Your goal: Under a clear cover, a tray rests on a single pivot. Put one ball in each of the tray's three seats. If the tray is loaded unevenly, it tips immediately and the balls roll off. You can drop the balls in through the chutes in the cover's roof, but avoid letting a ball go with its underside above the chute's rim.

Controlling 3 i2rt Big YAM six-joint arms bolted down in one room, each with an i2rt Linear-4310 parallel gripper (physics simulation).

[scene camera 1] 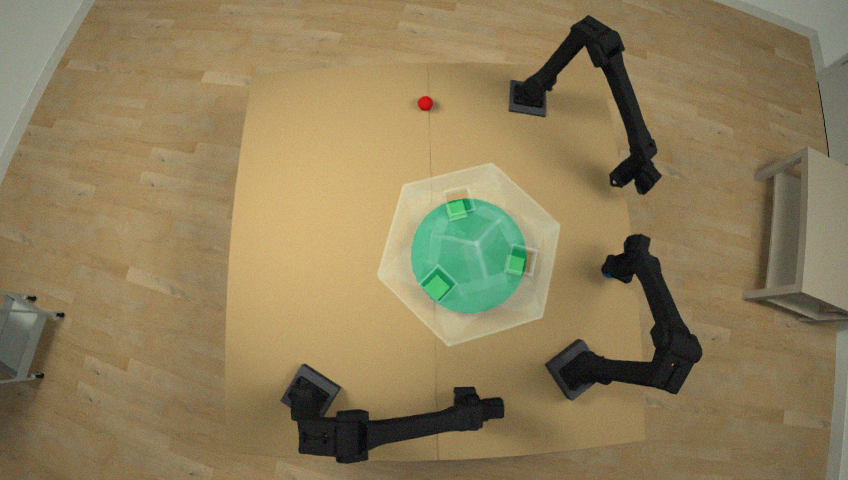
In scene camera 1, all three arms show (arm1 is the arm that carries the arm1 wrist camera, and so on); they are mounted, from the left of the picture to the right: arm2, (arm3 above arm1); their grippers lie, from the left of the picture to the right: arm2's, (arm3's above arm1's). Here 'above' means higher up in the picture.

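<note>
A clear six-sided cover (410, 208) stands over a round green tray (476, 297). Three square chutes open in the roof: upper (458, 190), right (530, 261) and lower left (438, 268). Bright green squares show through them; no ball shows on the tray. A red ball (424, 103) lies above the cover in the picture. A blue ball (606, 274) shows partly under arm1's gripper (608, 267), right of the cover; whether it is gripped is hidden. Arm3's gripper (615, 180) is upper right of the cover. Arm2's gripper (498, 408) is below the cover. Their fingers are unclear.
The tan table top (309, 208) carries the three arm bases: arm3's (527, 111), arm1's (560, 369) and arm2's (324, 386). A pale bench (824, 231) stands on the floor at the right, and a grey cart (35, 342) at the left edge.
</note>
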